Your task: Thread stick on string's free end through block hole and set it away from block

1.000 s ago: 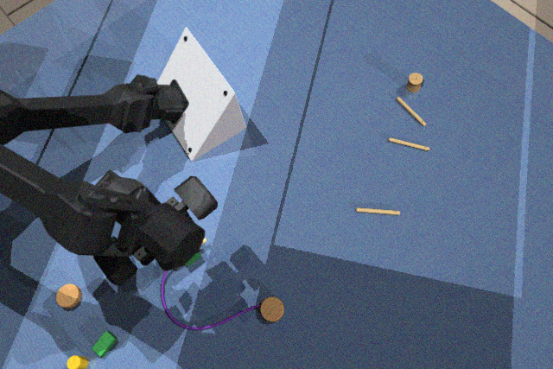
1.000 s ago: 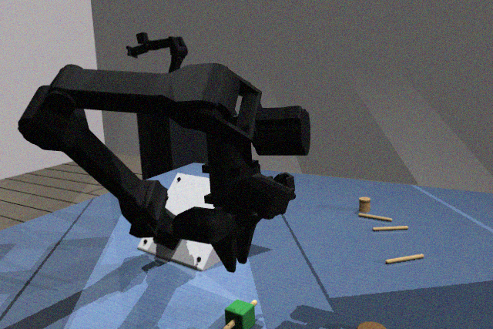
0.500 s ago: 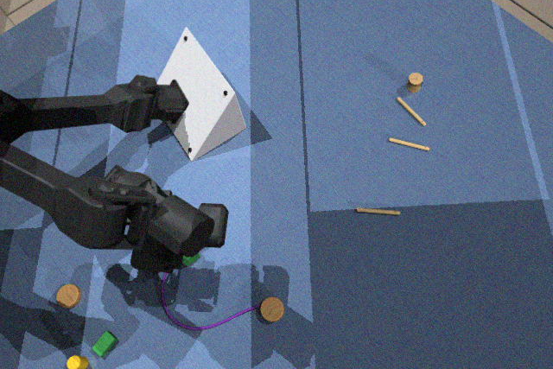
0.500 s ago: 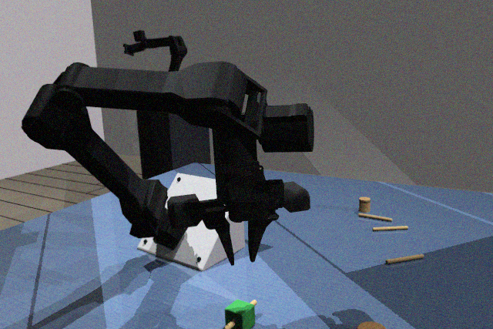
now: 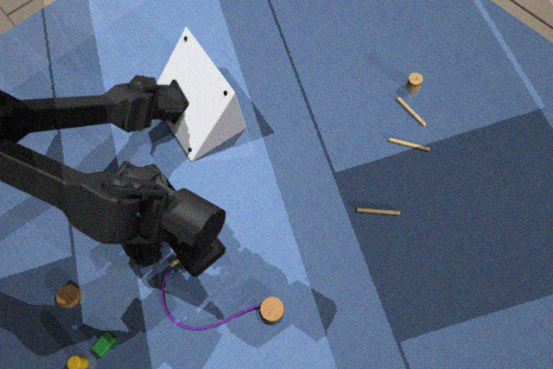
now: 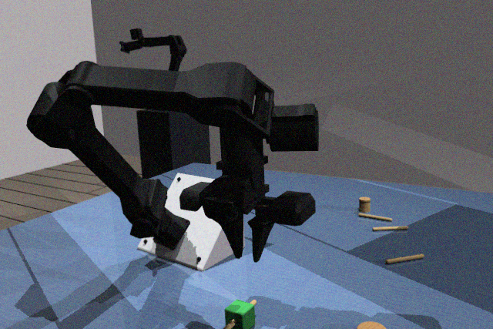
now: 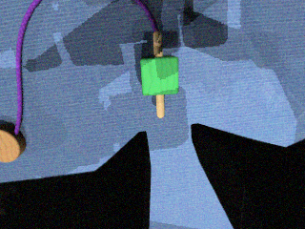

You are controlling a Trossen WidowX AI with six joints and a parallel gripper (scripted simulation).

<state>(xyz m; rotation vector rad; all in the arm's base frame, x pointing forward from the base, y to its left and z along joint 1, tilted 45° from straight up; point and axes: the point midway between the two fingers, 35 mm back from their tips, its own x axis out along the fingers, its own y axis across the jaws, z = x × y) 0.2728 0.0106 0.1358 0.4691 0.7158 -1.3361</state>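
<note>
Right now the thin wooden stick is 4 cm to the right of my gripper tip and 8 cm below it. Also, from my gripper tip: yellow cylinder 7 cm ahead, 26 cm to the right, 8 cm below; then round wooden button 16 cm ahead, 6 cm to the left, 9 cm below; then small wooden cylinder 7 cm behind, 51 cm to the left, 8 cm below.
</note>
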